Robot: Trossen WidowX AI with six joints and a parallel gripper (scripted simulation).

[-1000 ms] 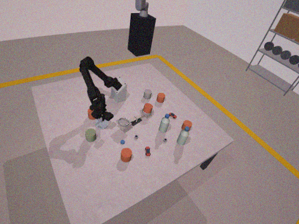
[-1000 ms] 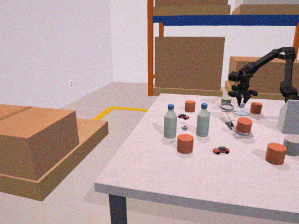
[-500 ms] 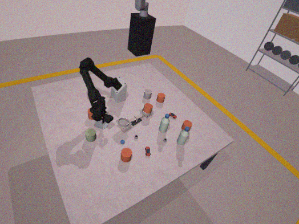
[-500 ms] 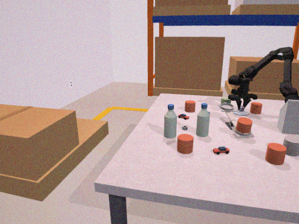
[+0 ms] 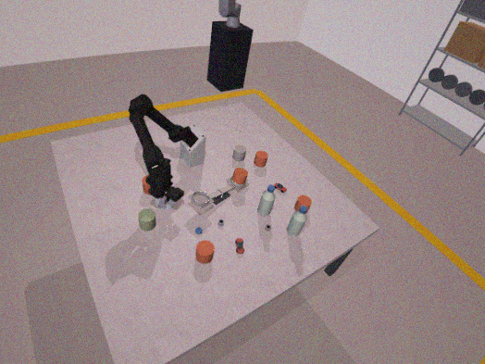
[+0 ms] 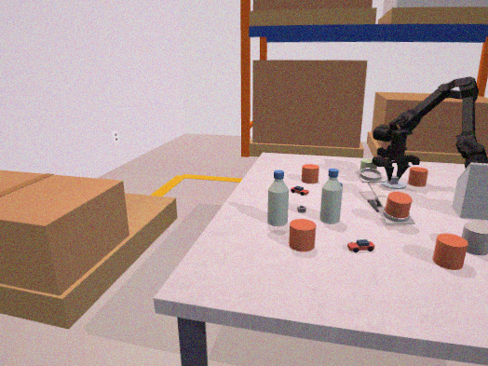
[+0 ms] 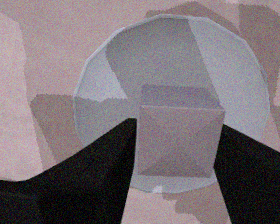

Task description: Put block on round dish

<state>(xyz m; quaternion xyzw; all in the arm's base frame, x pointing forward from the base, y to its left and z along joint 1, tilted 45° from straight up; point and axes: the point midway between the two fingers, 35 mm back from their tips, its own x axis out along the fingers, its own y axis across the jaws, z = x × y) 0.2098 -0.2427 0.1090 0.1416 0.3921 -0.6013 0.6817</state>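
Right now my gripper tip is right at the grey block. From my gripper tip the other things lie so: small blue disc (22 cm ahead, 6 cm to the left, 1 cm below); then pale round dish (2 cm below); then green cylinder (8 cm ahead, 14 cm to the right, 2 cm above).
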